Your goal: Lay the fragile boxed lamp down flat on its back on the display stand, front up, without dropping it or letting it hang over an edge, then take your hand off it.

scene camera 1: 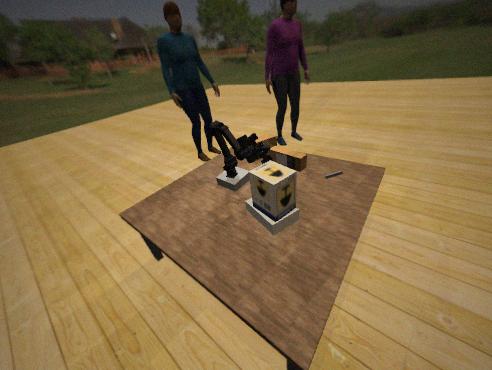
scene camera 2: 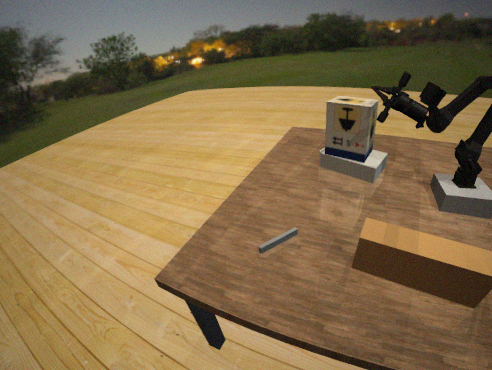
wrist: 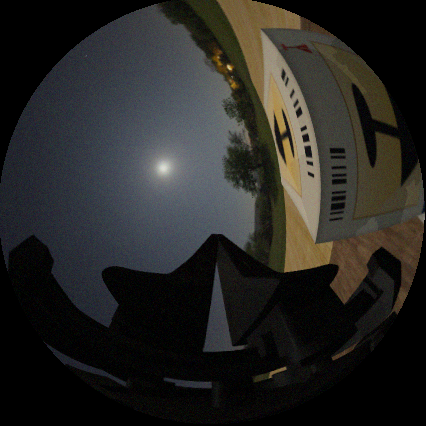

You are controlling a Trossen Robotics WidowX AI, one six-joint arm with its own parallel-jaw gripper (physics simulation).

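Places are measured from the arm's base along level axes (x ahead, y right, z down), in centimetres.
Pixels of known places: gripper, fingertip midpoint: (scene camera 1: 269, 148) (scene camera 2: 371, 86) (wrist: 215, 238); arm's base, origin of the base link: (scene camera 1: 231, 175) (scene camera 2: 463, 184).
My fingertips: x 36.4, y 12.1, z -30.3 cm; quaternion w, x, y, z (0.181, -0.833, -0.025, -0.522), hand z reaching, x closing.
For each thing: its middle in the pictures, then the offset to it from my fingertips. Level surfaces: height alone.
- brown table, its level: dz +36.8 cm
- long brown box, body centre: (scene camera 2: 418, 260) (scene camera 1: 287, 158) dx -8.1, dy -49.1, dz +31.3 cm
- thin grey bar, body centre: (scene camera 2: 278, 240) (scene camera 1: 333, 174) dx +27.8, dy -42.0, dz +35.7 cm
The boxed lamp (scene camera 1: 274, 192) (scene camera 2: 350, 130) (wrist: 345, 135) is a white carton with yellow lamp pictures and a blue band along its bottom. It stands upright on the light grey display stand (scene camera 1: 273, 226) (scene camera 2: 348, 167), band down. Pictures show on its top and on several sides, and I cannot tell which face is the front. My gripper (scene camera 2: 373, 88) (wrist: 215, 238) is shut and empty. Its tips are at about the height of the box's top, or slightly above, on the side towards the arm. In the wrist view the box lies to the right of the fingers, with a gap between.
The arm's grey base block (scene camera 1: 231, 180) (scene camera 2: 462, 197) stands beside the stand on the brown table (scene camera 1: 225, 235) (scene camera 2: 300, 290). A long brown box (scene camera 1: 298, 161) (scene camera 2: 420, 265) and a thin grey bar (scene camera 1: 334, 174) (scene camera 2: 278, 240) lie on it. Two people stand behind the table.
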